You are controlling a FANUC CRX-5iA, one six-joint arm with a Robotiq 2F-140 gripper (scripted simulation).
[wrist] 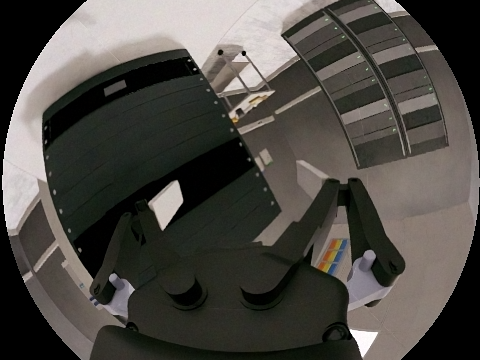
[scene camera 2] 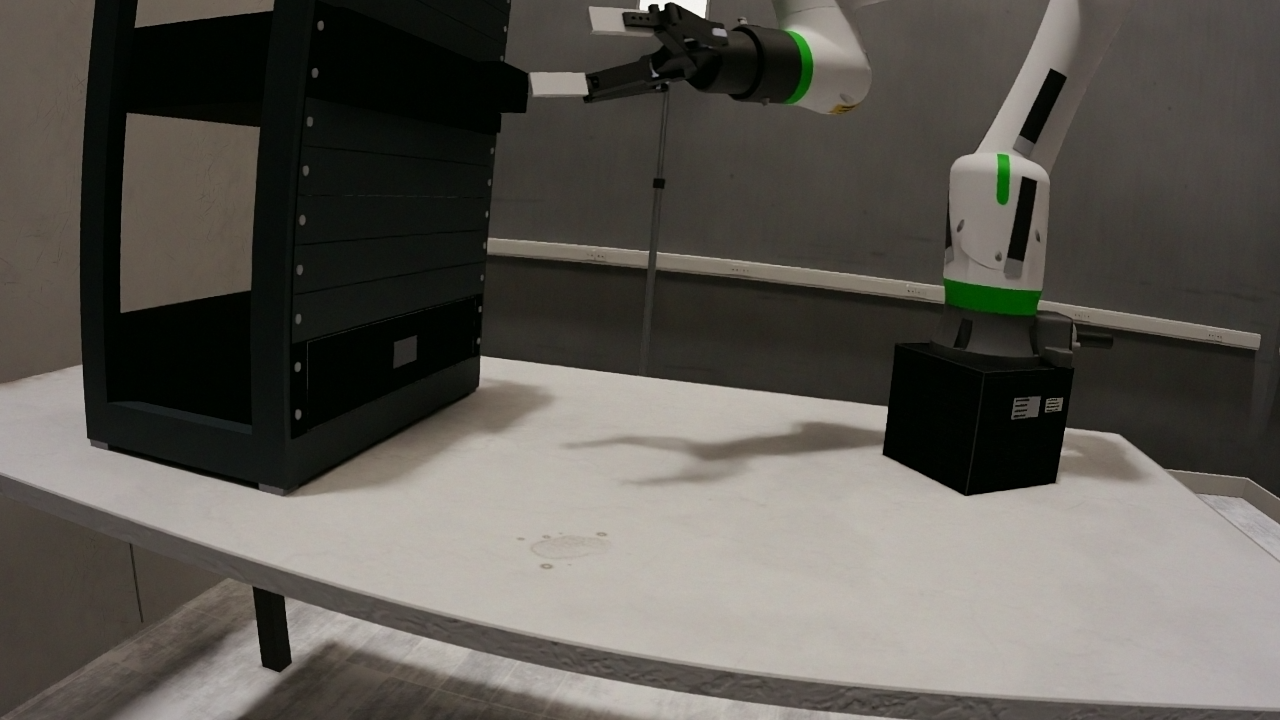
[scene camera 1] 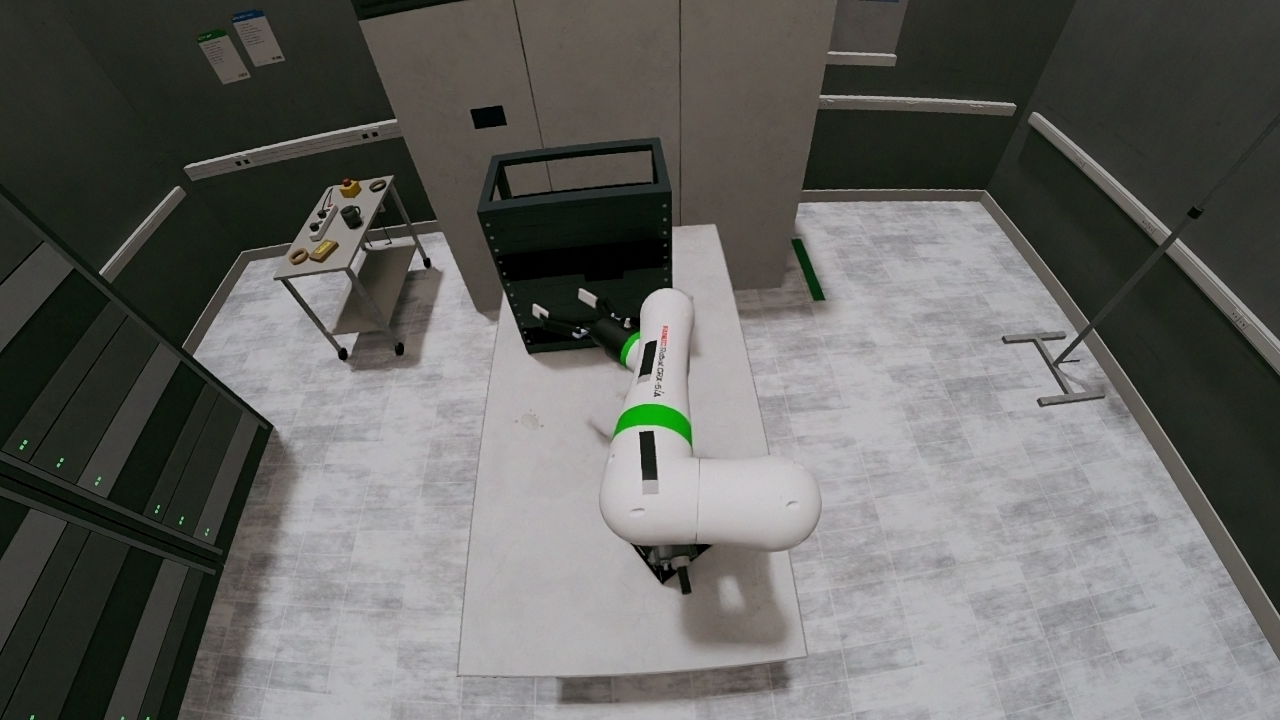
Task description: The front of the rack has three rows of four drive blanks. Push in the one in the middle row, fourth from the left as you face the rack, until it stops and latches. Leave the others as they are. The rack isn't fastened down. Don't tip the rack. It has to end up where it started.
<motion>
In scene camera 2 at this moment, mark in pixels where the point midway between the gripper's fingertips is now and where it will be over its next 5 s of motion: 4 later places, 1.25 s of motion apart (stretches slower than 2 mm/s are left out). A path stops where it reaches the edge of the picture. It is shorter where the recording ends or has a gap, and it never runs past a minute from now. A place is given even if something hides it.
My gripper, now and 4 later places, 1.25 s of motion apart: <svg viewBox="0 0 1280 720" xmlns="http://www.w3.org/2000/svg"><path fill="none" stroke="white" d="M557 54L566 68L584 92L577 99L543 114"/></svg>
</motion>
